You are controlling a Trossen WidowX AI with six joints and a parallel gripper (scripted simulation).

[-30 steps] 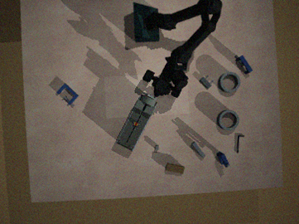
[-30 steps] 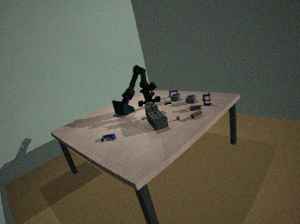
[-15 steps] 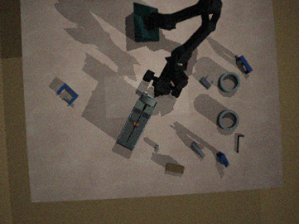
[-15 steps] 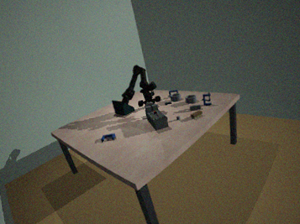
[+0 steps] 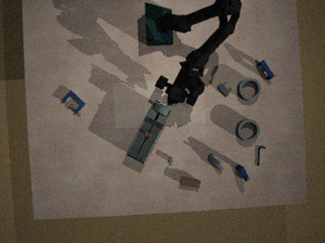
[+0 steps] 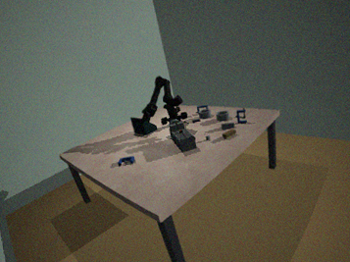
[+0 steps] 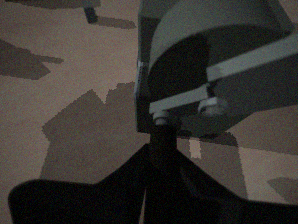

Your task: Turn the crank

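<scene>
Now: gripper tip 20 mm below the dark handle, 20 mm past it and 10 mm to the right of it. From my gripper tip the other things lie so: small grey cube (260 mm ahead, 30 mm below); red pointer (140 mm ahead, 100 mm to the right, 40 mm above); grey bar (270 mm ahead, 200 mm to the left, 30 mm below).
</scene>
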